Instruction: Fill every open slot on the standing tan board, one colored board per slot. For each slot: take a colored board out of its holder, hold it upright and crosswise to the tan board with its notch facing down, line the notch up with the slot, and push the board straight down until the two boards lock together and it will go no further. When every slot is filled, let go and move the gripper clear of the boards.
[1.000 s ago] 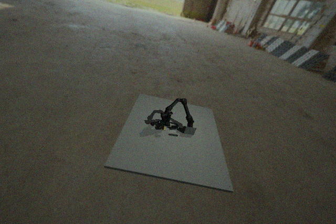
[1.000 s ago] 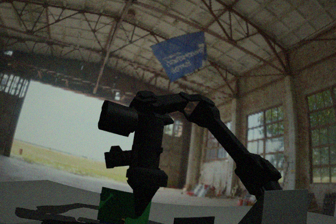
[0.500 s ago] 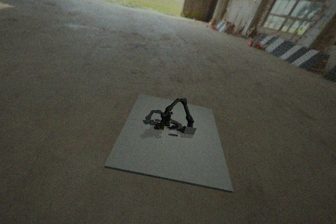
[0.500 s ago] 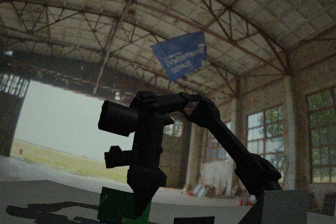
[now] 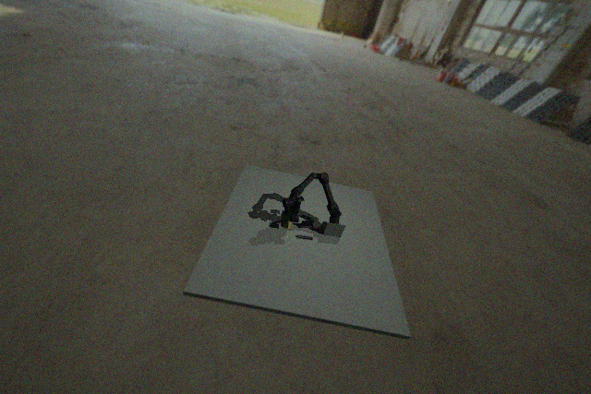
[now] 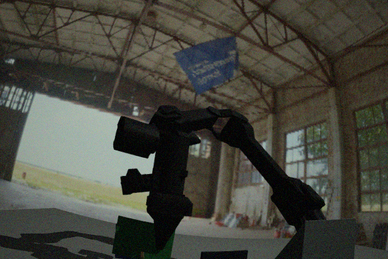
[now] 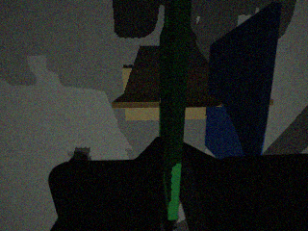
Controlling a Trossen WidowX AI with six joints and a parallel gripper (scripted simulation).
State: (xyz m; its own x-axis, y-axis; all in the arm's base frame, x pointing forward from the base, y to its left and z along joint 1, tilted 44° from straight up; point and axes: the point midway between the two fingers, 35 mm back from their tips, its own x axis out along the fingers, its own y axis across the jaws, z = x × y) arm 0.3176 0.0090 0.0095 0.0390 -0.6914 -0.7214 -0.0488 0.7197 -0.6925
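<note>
My gripper tip is now 30 mm short of the green board. From my gripper tip the other things lie so: tan board 30 mm ahead, 20 mm to the right, 40 mm below; then dark flat piece 120 mm behind, 10 mm to the right, 40 mm below; then blue board 30 mm ahead, 50 mm to the right, 10 mm below.
</note>
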